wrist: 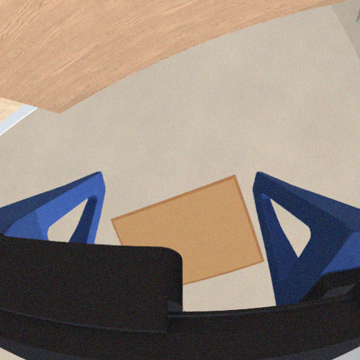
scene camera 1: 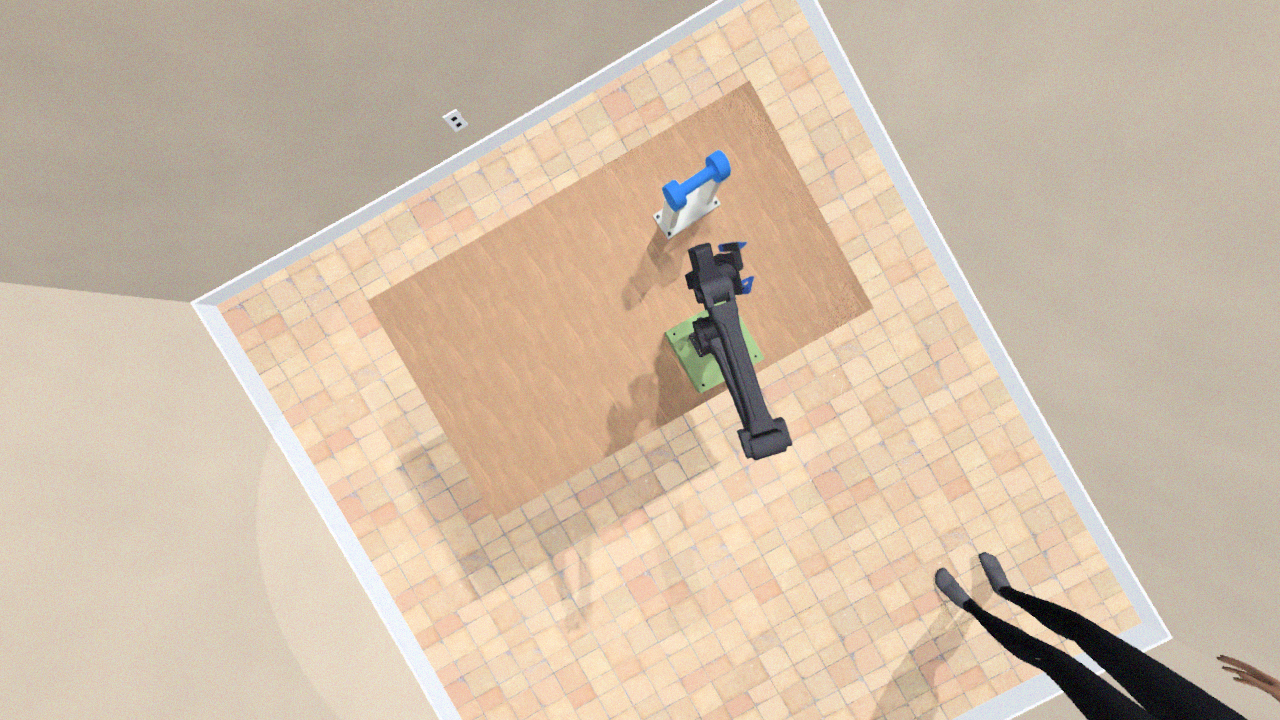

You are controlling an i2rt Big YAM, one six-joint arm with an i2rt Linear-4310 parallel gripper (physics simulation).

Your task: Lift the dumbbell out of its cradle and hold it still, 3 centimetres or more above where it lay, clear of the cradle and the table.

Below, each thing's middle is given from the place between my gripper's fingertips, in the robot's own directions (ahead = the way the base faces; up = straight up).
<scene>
I see the blue dumbbell (scene camera 1: 718, 168) 280 mm ahead of my hand and 80 mm below it. From my hand the other things lie so: white cradle (scene camera 1: 703, 200): 280 mm ahead, 200 mm below.
</scene>
